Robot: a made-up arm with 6 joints.
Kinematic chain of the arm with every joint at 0, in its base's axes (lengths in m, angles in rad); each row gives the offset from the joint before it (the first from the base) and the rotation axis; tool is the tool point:
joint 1: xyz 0 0 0.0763 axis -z
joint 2: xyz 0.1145 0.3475 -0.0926 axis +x
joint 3: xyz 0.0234 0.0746 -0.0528 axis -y
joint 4: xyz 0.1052 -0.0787 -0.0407 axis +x
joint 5: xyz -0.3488 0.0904 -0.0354 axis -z
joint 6: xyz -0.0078 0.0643 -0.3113 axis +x
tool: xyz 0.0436 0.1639 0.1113
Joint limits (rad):
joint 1: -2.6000..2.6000
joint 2: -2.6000..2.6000
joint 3: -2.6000..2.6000
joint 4: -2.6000..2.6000
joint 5: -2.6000..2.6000
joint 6: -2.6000..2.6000
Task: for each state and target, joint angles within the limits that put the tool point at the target. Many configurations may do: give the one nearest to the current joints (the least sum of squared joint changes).
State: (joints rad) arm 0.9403 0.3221 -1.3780 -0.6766 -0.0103 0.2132
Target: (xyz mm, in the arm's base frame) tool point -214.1 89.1 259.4
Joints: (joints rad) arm 0.2252 0.5722 -1.8417 -1.0786 -0.5082 -0.3487
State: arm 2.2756 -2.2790 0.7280 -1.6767 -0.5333 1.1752
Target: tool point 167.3 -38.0 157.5
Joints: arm 2.3349 -1.7088 -0.0377 -1.4599 -0.5101 1.2259
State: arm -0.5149 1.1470 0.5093 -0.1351 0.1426 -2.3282
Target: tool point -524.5 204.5 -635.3
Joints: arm -1.1574 0.6280 0.0766 -0.5435 0.1343 -2.3697
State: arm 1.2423 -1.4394 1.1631 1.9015 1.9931 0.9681
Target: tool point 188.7 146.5 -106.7
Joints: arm 1.1559 -1.5066 0.7643 2.2817 1.8218 0.9671
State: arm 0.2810 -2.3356 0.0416 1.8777 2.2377 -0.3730
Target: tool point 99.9 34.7 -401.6
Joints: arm 0.5207 -1.8524 0.2028 1.6880 2.2849 -1.0913
